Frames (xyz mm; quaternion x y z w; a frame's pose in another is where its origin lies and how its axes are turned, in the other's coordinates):
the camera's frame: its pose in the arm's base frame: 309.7 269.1 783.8 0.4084 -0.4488 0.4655 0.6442
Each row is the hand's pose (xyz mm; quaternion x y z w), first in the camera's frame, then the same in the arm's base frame.
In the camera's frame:
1: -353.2 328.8 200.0 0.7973 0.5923 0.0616 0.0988
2: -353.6 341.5 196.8 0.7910 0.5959 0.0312 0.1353
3: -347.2 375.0 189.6 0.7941 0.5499 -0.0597 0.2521
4: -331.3 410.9 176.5 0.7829 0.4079 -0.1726 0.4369
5: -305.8 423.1 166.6 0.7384 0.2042 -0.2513 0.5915
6: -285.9 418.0 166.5 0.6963 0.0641 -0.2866 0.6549
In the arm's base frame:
1: -105.5 74.5 533.6 -0.2506 -0.6832 -0.6854 0.0248
2: -117.2 80.4 533.7 0.2734 0.6786 0.6815 0.0170
3: -147.1 96.5 541.6 0.3853 0.6351 0.6599 0.1127
4: -176.6 120.9 557.3 0.5704 0.5016 0.6102 0.2251
5: -182.2 139.1 580.4 0.7350 0.3125 0.5283 0.2881
6: -174.0 142.6 598.9 0.8149 0.1886 0.4589 0.2997

